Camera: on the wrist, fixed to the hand. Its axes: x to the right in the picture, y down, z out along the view.
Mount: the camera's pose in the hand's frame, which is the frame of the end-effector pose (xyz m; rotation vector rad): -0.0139 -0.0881 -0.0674 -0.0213 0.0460 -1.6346
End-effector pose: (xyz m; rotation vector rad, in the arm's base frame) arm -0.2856 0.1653 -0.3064 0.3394 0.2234 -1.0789
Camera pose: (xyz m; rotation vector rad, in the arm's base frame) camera -0.3712 0.1644 -0.3783 0.0984 0.5904 -2.6710
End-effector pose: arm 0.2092 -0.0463 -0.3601 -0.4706 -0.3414 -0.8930
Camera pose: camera 0.1361 -0.1198 -0.4019 -0.0917 -0.6788 -2.4814
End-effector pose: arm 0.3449 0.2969 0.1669 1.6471 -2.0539 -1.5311
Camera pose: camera 0.4514 0.2733 0.1425 -2.2943 0.1608 0.9850
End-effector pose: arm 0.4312 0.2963 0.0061 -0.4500 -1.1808 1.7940
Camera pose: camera 0.5288 0.3314 0.0478 0.4320 -0.9648 0.3300
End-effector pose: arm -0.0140 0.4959 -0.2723 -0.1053 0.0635 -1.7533
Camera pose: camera -0.1048 0.5247 -0.3308 0.1228 -0.0168 2.8888
